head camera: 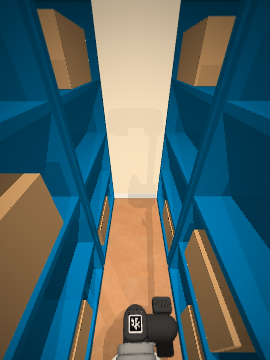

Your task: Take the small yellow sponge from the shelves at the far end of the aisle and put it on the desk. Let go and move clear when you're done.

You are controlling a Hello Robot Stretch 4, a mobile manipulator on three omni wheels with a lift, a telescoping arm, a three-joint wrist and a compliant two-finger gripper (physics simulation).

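Places are measured from the robot's base along level axes (x down, y left, z ahead), in millimetres.
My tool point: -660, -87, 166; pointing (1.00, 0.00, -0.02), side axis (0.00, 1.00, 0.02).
Behind a point stands the place of what it marks, as x, y, z.
The small yellow sponge does not show in the head camera view, and neither does the desk. The dark wrist (162,327) @(-976, -71, 168) at the end of my grey arm (136,351) @(-1063, -1, 123) is at the bottom centre, above the aisle floor. My gripper's fingers cannot be made out below it, so whether they are open or shut is hidden. Blue shelves (80,255) @(-507, 358, 586) (220,215) @(-964, -407, 536) stand close on the left and the right.
Brown boxes (32,250) @(-1068, 314, 336) (75,50) @(-1578, 294, 1160) sit on the left shelves, and more boxes (212,290) @(-752, -336, 305) (207,52) @(-1566, -386, 1076) sit on the right ones. The narrow orange-brown floor (132,250) @(27, 11, 881) runs between them to a pale wall (135,90) @(-1331, -40, 1662) at the far end.
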